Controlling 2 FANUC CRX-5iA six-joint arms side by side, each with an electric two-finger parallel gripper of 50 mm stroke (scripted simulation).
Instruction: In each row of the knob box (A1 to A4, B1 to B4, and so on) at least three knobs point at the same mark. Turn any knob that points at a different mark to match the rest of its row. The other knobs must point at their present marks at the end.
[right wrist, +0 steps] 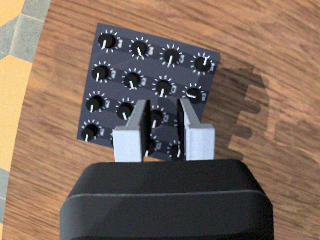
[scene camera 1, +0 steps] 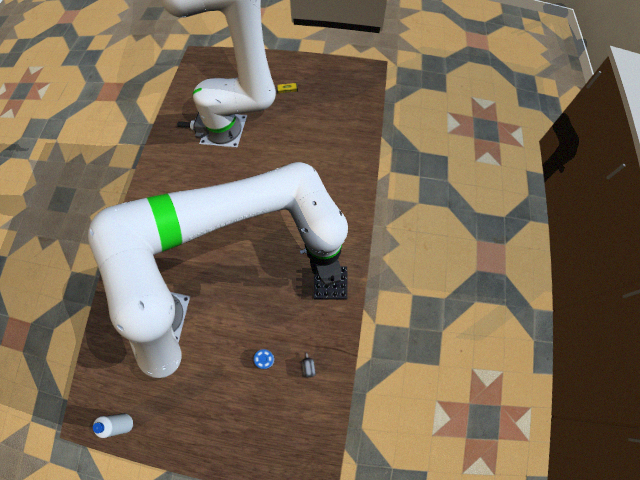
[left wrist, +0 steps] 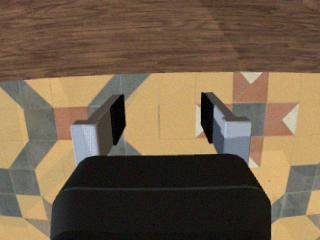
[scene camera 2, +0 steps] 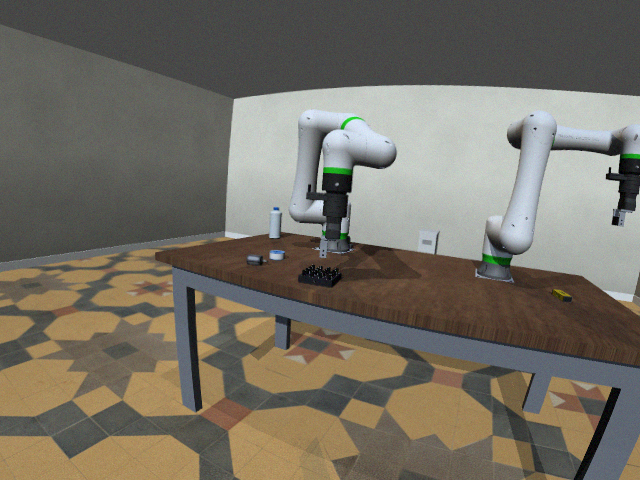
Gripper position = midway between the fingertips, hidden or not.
In view: the left gripper (left wrist: 162, 109), the right gripper (scene camera 2: 322, 256) and a white bottle (scene camera 1: 105, 426).
The right gripper is seen too in the right wrist view (right wrist: 163, 115). The right wrist view does not show the white bottle: it is out of frame. The left wrist view misses the white bottle: it is out of frame.
